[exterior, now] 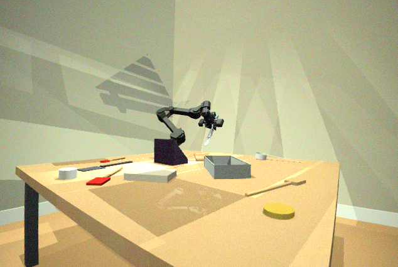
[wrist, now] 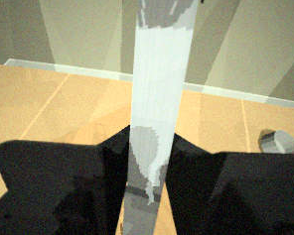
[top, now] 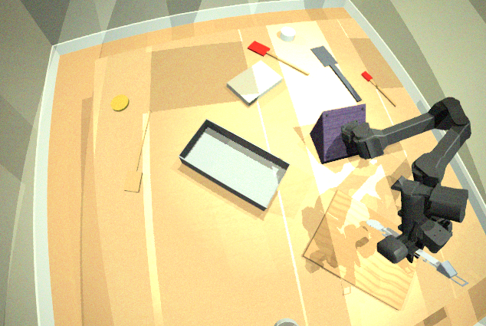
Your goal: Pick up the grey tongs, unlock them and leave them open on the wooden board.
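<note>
My gripper tip is 19 cm above the wooden board and 4 cm to the left of it. From my gripper tip the other things lie so: white slab 74 cm to the right, 19 cm below, 9 cm ahead; then grey roasting tin 45 cm to the right, 29 cm ahead, 17 cm below; then dark spatula 72 cm to the right, 27 cm behind, 20 cm below.
</note>
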